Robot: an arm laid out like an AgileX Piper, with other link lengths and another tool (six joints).
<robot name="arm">
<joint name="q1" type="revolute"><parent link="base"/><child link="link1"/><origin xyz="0 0 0.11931" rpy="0 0 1.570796"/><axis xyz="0 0 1"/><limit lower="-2.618" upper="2.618"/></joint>
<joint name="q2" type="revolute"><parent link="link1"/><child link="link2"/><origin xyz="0 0 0" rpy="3.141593 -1.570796 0"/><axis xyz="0 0 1"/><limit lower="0" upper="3.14"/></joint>
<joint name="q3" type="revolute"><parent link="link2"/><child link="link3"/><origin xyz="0.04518 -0.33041 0" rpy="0 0 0"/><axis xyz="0 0 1"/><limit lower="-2.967" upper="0"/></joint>
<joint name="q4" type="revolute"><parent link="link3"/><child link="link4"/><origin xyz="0.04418 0.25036 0" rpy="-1.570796 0 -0.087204"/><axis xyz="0 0 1"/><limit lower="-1.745" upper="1.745"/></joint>
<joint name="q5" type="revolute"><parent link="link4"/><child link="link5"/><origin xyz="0 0 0" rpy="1.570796 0 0"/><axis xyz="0 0 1"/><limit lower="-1.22" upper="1.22"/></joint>
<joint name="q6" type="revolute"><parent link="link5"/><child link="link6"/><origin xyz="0 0.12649 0" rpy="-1.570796 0 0"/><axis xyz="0 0 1"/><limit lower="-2.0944" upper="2.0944"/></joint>
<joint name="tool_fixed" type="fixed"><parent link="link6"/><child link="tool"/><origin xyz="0.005 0.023 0.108" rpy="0.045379 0 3.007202"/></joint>
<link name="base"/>
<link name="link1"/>
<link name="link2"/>
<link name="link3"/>
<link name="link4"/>
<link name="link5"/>
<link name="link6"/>
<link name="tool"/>
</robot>
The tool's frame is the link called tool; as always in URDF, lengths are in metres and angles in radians.
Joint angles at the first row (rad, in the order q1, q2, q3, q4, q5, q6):
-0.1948 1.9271 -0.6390 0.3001 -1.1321 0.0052
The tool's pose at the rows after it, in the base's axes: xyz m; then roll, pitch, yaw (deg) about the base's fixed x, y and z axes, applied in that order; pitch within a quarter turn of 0, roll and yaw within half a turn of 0:
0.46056, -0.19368, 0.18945, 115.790, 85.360, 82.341
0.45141, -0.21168, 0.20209, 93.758, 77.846, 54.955
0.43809, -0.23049, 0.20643, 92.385, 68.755, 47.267
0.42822, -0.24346, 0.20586, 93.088, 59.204, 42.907
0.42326, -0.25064, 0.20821, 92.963, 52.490, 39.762
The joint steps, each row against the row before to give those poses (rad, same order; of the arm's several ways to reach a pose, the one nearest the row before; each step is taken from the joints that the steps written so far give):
0.0000 -0.0262 -0.0379 0.0797 0.0000 0.0471
0.0000 -0.0198 -0.0294 0.1062 0.0000 0.0754
0.0000 -0.0103 -0.0266 0.1260 -0.0018 0.0880
0.0000 -0.0023 -0.0253 0.1011 0.0000 0.1086
0.0000 -0.0041 -0.0223 0.0623 0.0000 0.0748

